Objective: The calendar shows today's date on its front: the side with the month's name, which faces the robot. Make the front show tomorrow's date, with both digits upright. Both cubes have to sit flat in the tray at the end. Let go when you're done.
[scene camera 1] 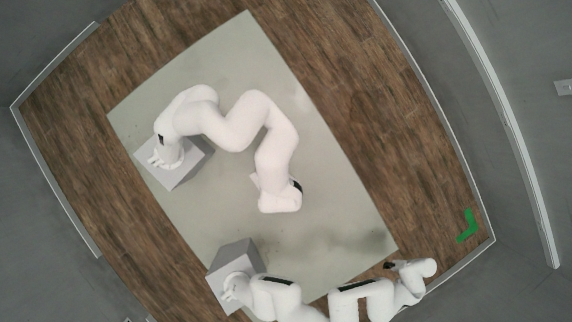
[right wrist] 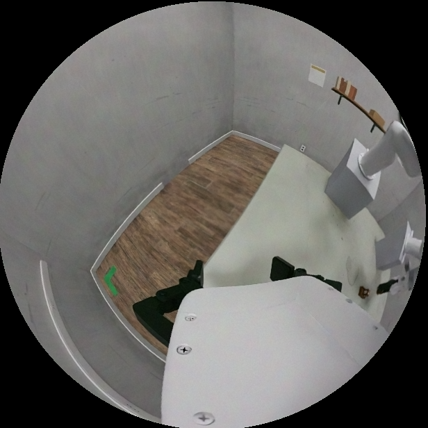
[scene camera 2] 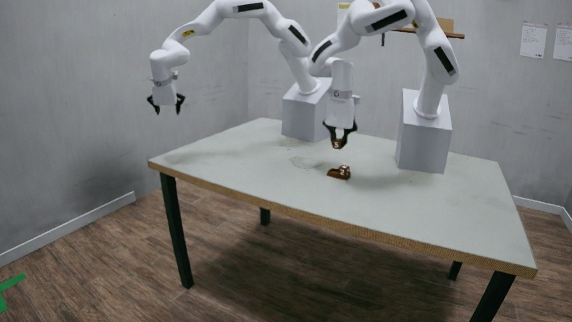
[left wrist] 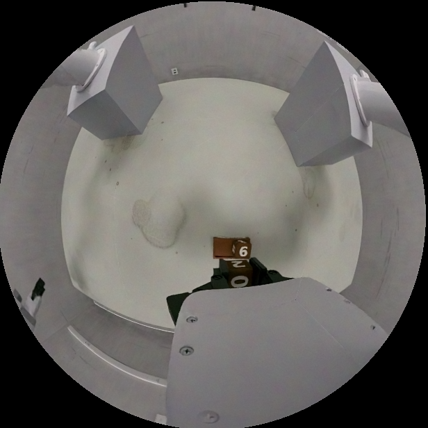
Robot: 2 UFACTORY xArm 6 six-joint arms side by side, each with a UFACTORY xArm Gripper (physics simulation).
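Frame: origin at the left arm's base, x right, y down, z ahead, level; millimetres.
Seen in the pictures: left gripper, fingertip midpoint: [scene camera 2: 338, 144]; right gripper, fingertip midpoint: [scene camera 1: 392, 268] [scene camera 2: 168, 112]; left arm's base at its link origin: [scene camera 1: 169, 154] [scene camera 2: 426, 108]; right arm's base at its link origin: [scene camera 1: 236, 285] [scene camera 2: 309, 87].
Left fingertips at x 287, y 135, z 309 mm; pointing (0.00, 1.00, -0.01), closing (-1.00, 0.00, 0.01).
Note:
Offsets run from my left fingertips to a thing's top centre. "*": to the spot under its first point. Level surfaces: height alone.
A small brown tray @[* dx +6, dy +108, dz +23 mm] [scene camera 2: 332, 174] [left wrist: 222, 247] sits on the table. One brown cube @[dx -29, dy +77, dz +0 mm] [scene camera 2: 344, 171] [left wrist: 242, 250] is in its right part, with a white 6 on top in the left wrist view and a 2 on the side towards scene camera 2. The tray's left part is empty. My left gripper [scene camera 2: 338, 141] [left wrist: 236, 268] is shut on the other cube @[dx +0, dy -22, dz +7 mm] [scene camera 2: 336, 144] [left wrist: 240, 281], above the table and apart from the tray. That cube shows a 5 in scene camera 2 and a 0 in the left wrist view. My right gripper [scene camera 2: 168, 111] [right wrist: 238, 270] is open and empty. The month's name cannot be read.
Two grey arm pedestals [scene camera 2: 424, 137] [scene camera 2: 303, 112] stand at the table's back. My right arm reaches out beyond the table @[dy +120 mm] [scene camera 1: 350, 210] at its far left in scene camera 2. A wall shelf [scene camera 2: 430, 33] is behind the pedestals.

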